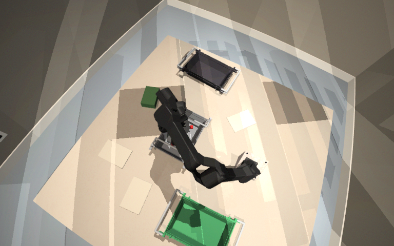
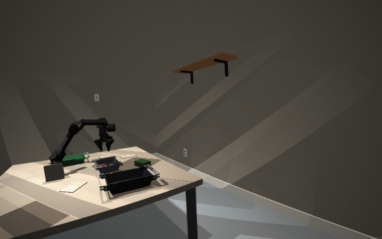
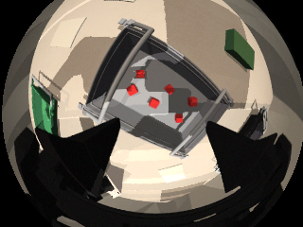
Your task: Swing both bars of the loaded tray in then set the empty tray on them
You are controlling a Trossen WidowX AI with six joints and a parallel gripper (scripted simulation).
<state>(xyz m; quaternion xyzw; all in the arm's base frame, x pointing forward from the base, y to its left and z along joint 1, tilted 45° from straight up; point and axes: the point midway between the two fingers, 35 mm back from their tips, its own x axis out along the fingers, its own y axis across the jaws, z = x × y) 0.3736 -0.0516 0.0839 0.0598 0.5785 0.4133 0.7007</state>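
The green tray is 290 mm behind my gripper tip, 330 mm to the left of it and 100 mm below it. Round my gripper tip: green block (270 mm ahead, 130 mm to the right, 120 mm below).
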